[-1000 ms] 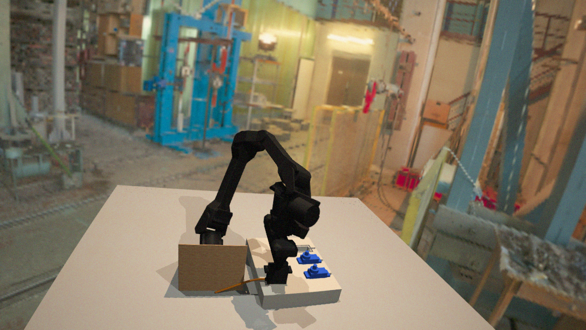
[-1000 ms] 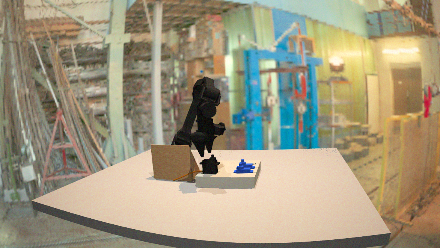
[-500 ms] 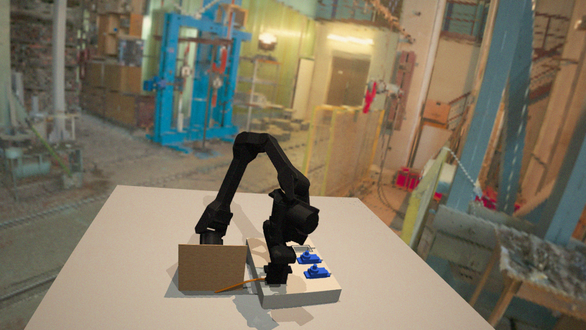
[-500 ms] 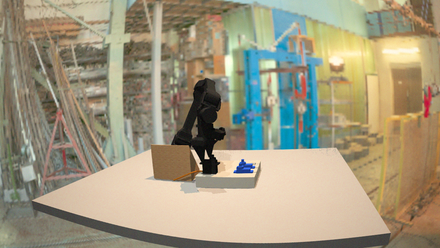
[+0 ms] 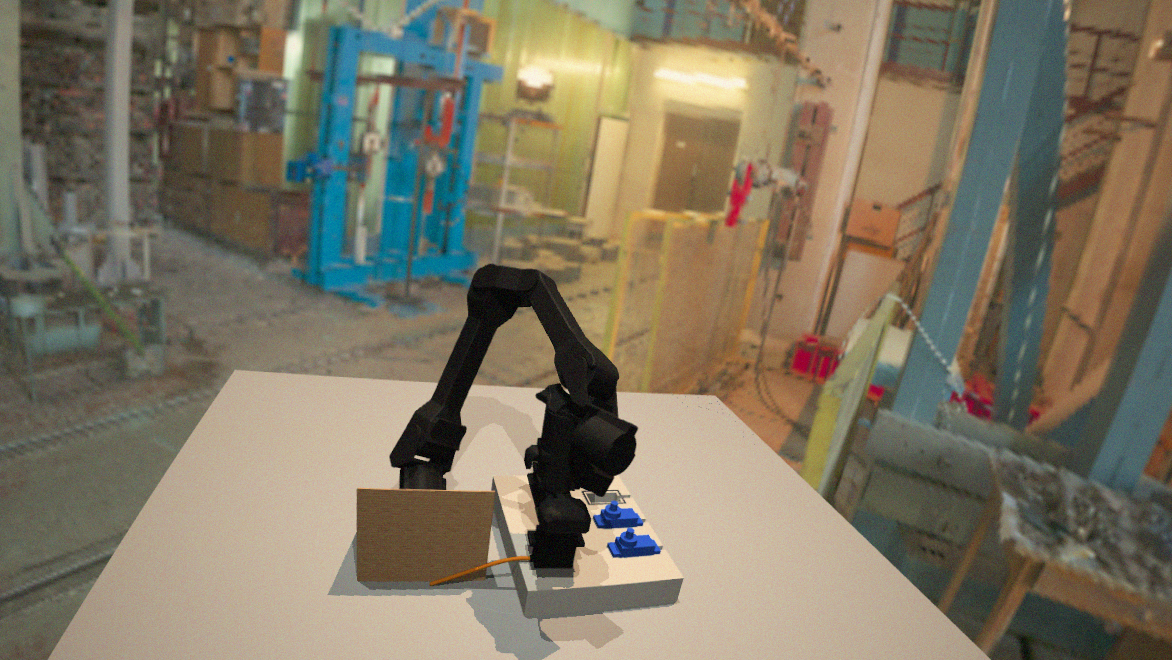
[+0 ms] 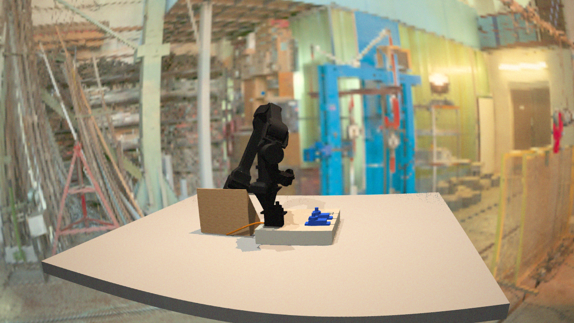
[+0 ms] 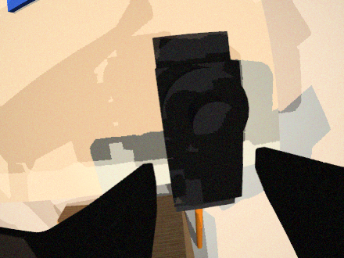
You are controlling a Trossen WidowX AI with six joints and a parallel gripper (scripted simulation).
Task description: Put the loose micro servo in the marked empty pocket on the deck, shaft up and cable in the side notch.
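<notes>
Now: gripper tip 8 cm to the right of the deck, 7 cm above it and 5 cm short of it.
</notes>
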